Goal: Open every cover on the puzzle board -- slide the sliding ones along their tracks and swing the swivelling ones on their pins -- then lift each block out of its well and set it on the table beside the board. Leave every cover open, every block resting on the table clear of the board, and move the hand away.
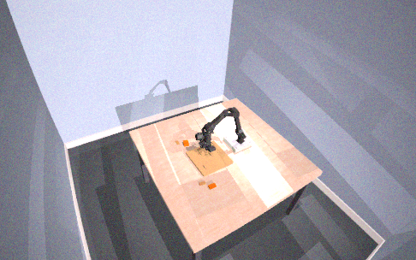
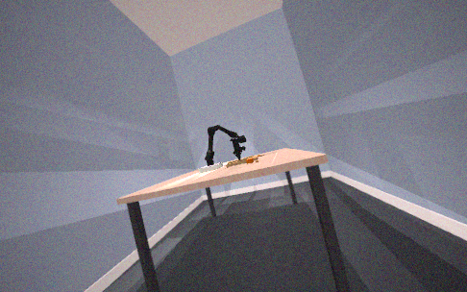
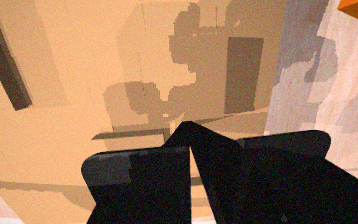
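The tan puzzle board lies 8 cm to the left of my gripper tip, 2 cm ahead of it and 1 cm below it. The rest, counted from my gripper tip: orange bit (30 cm to the left, 21 cm ahead, 2 cm below).
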